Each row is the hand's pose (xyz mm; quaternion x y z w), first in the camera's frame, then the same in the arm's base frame.
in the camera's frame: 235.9 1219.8 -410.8 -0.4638 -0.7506 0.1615 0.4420
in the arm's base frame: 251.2 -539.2 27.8 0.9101 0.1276 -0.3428 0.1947
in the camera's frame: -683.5 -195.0 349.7 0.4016 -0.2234 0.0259 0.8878
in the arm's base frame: -896.9 909.1 -70.3 -0.5552 -0.4362 -0.1395 0.6943
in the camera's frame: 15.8 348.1 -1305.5 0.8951 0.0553 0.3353 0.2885
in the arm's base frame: -893.5 -897.2 440.3 0.1862 -0.1782 0.1663 0.9518
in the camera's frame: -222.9 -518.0 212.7 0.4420 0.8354 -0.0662 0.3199
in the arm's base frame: -940.1 865.0 505.4 0.3631 0.1029 -0.6984 0.6082
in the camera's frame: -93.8 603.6 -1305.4 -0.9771 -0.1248 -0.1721 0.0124
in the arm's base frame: -771.7 -996.2 210.8 0.5073 -0.2422 0.1844 0.8062
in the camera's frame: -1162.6 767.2 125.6 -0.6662 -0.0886 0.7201 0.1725
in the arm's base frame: -576.6 349.4 -958.9 0.6266 -0.7429 -0.2125 0.1011
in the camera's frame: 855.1 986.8 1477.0 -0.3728 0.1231 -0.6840 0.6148
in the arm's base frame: 1283.7 1131.0 410.1 0.4454 0.3916 0.7652 0.2505
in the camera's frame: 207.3 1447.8 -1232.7 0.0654 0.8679 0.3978 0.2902
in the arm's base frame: 21.0 -1360.2 -7.6 0.1272 0.6288 -0.5547 0.5298
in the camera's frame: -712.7 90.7 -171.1 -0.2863 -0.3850 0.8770 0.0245
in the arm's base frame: -948.8 326.6 -178.5 -0.4942 0.5736 0.6427 0.1166
